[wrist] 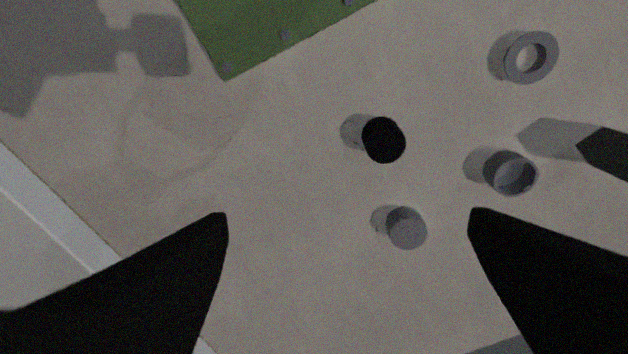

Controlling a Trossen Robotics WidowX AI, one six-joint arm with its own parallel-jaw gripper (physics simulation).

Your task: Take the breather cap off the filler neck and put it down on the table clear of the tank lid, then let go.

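Places are measured from the arm's base along level axes (x up, y back, z right), in centimetres.
Pixels of known places: gripper, fingertip midpoint: (347,222).
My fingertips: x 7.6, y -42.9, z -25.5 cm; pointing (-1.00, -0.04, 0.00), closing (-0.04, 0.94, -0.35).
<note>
Behind a point stands the place of what it marks.
My gripper (347,222) @(x 7.6, y -42.9, z -25.5 cm) is open and empty, its two black fingers reaching up from the lower corners of the view, above the table. Several small round parts stand on the table ahead of and between the fingers: a black round part (383,140) @(x -18.1, y -39.4, z -32.2 cm) near the middle, a small grey cylinder (407,230) @(x -19.0, y -40.0, z -44.9 cm) between the fingertips, and a grey cylinder (492,165) @(x -20.3, y -28.3, z -40.5 cm) with a dark side above the right fingertip. I cannot tell whether any of these is the breather cap or the filler neck. The tank lid cannot be made out for certain.
A green board (240,30) @(x -20.7, y -49.7, z -16.2 cm) with small grey dots lies at the top. A grey ring (552,52) @(x -20.6, y -20.5, z -30.3 cm) is at the upper right. A black angular piece (607,150) @(x -18.4, y -17.6, z -42.0 cm) enters from the right edge. A pale flat-sided object (30,240) lies at the left. Shadows fall at the upper left.
</note>
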